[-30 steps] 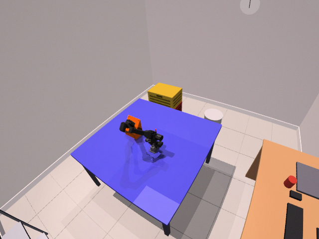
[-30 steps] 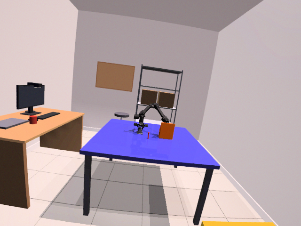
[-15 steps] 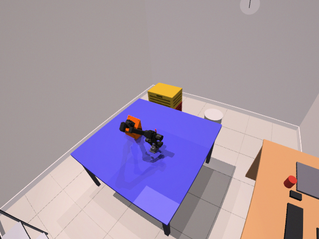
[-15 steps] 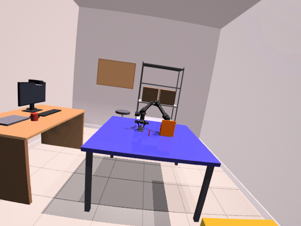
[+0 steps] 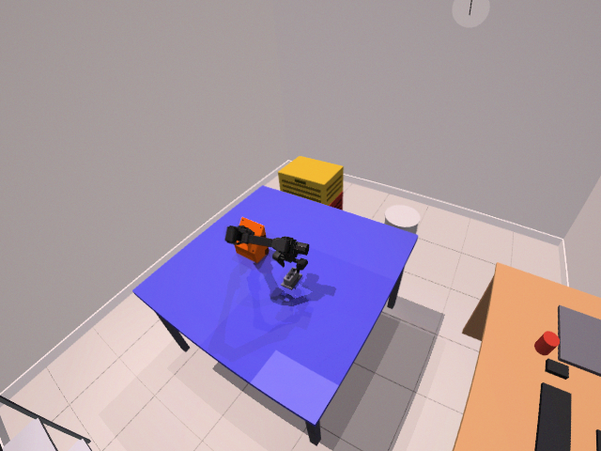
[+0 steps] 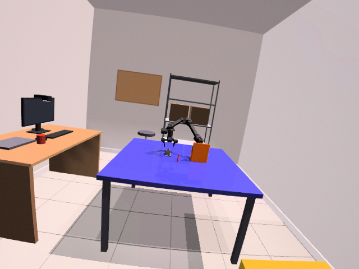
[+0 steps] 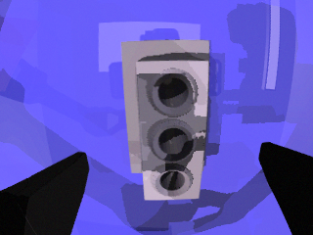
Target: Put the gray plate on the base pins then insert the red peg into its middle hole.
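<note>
Right now my gripper tip is 4 cm above the gray plate. From my gripper tip the other things lie so: red peg (16 cm to the left, 13 cm behind, 4 cm below); then base (8 cm below).
</note>
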